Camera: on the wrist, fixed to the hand. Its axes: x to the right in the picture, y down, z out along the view.
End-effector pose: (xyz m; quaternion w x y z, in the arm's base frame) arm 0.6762 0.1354 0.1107 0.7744 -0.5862 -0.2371 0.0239
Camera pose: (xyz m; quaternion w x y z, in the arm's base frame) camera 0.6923 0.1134 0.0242 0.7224 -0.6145 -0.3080 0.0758
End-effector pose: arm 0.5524 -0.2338 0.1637 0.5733 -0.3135 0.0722 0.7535
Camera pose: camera 0.5030 -0.2975 0.1223 0.5590 -0.2621 -0.0132 0.7865
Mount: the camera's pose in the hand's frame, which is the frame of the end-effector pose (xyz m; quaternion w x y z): -0.0220 0.0765 -0.0434 0.9944 -0.0418 -0.0970 0.0066
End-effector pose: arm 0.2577 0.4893 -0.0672 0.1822 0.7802 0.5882 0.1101
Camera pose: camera 0.3018 0.4565 0.0049 0.2701 0.7828 0.5575 0.0596
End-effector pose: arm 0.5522 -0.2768 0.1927 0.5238 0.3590 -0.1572 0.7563
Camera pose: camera 0.4708 -0.2958 0.1576 0.5156 0.4074 -0.2411 0.7141
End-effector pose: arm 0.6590 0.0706 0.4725 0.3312 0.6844 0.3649 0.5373
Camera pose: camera 0.6241 0.0151 0.5351 0.3898 0.7213 0.3038 0.4854
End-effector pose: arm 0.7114 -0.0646 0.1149 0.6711 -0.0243 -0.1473 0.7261
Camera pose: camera 0.6497 -0.0826 0.0510 0.6473 0.0172 -0.2418 0.7227
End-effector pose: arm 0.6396 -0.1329 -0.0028 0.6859 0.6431 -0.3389 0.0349
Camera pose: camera 0.6039 -0.0720 0.0541 0.6758 0.6119 -0.4092 -0.0373
